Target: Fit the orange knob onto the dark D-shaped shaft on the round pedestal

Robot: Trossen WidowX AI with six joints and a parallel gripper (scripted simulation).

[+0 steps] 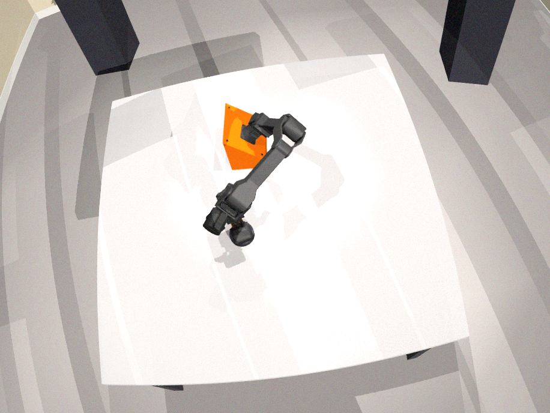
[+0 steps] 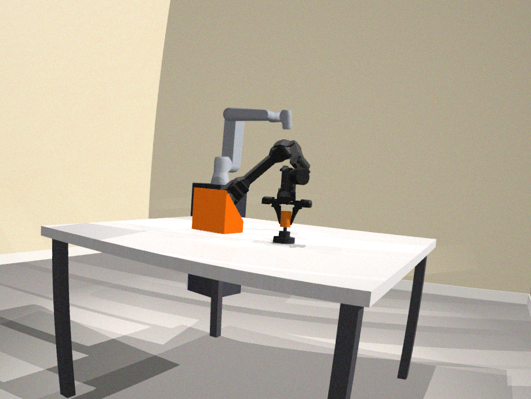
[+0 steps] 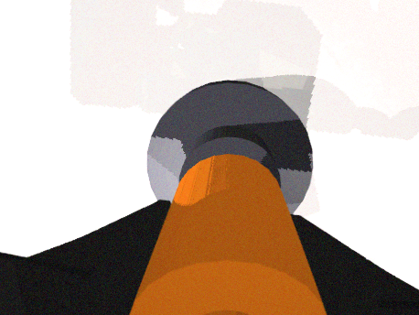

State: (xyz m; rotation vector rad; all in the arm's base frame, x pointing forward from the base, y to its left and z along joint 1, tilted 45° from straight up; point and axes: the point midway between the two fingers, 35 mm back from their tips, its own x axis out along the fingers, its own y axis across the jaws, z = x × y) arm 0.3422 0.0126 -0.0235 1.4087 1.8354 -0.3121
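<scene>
Now: gripper tip 20 mm below the orange knob. The rest, counted from my gripper tip: dark round pedestal 40 mm below.
</scene>
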